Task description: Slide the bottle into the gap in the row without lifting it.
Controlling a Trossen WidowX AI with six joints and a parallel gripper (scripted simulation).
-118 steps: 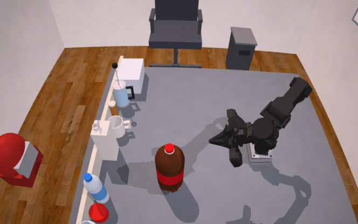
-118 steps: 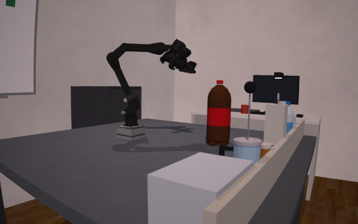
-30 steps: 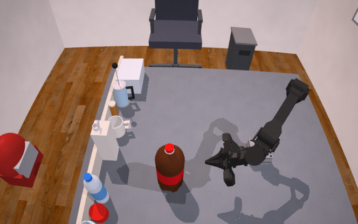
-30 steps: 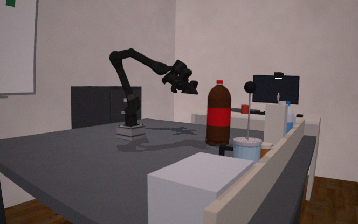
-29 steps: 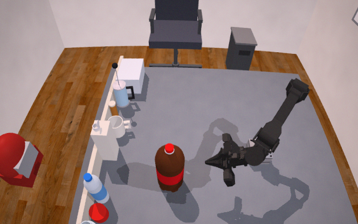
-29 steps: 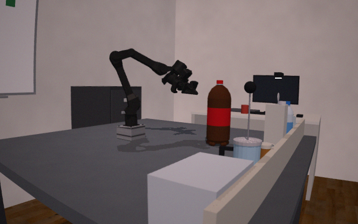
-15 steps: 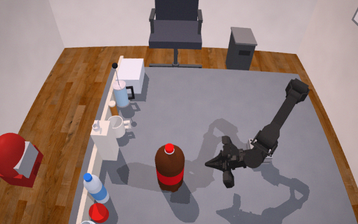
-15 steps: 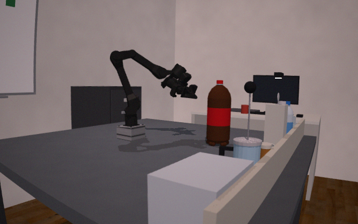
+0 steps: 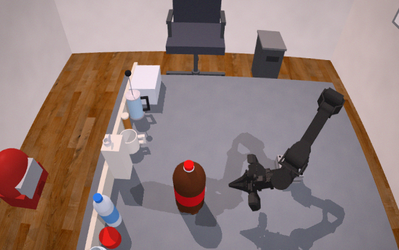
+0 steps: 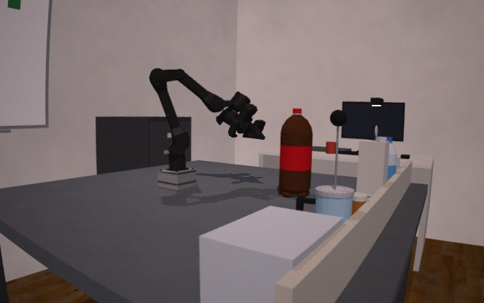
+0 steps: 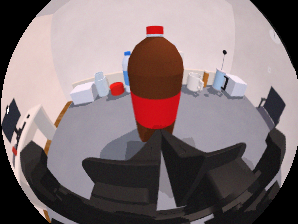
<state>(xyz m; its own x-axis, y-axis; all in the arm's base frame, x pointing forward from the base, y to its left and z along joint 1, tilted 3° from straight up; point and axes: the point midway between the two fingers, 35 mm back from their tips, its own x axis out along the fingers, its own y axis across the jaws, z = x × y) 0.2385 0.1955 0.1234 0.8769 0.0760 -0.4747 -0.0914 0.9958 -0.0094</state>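
My gripper is now 160 mm short of the brown cola bottle, 50 mm above it and 10 mm to the right of it. The rest, counted from my hand: red cup: 430 mm ahead, 220 mm to the left, 180 mm below; then white mug: 480 mm ahead, 210 mm to the right, 170 mm below; then water bottle: 440 mm ahead, 150 mm to the left, 100 mm below.
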